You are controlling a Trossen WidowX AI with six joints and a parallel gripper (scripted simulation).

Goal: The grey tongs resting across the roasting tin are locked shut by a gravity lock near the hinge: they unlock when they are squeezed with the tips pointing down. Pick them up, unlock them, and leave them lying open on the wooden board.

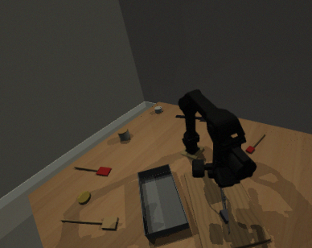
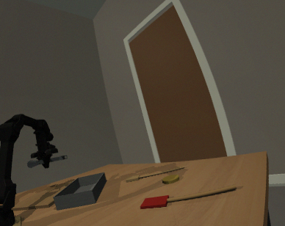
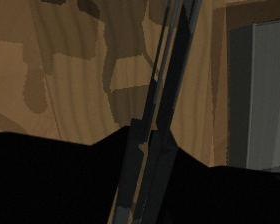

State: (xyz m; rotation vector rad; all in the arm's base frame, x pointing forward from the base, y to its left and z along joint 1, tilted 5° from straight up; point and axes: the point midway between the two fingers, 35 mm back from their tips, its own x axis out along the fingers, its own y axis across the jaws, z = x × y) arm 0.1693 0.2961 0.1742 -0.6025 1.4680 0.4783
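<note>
Right now my gripper tip is 150 mm above the wooden board, 10 mm to the right of it and 10 mm past it. From my gripper tip the other things lie so: roasting tin: 190 mm to the right, 160 mm ahead, 130 mm below; then green tool: 500 mm behind, 270 mm to the right, 150 mm below; then red spatula: 630 mm to the right, 330 mm ahead, 150 mm below.
</note>
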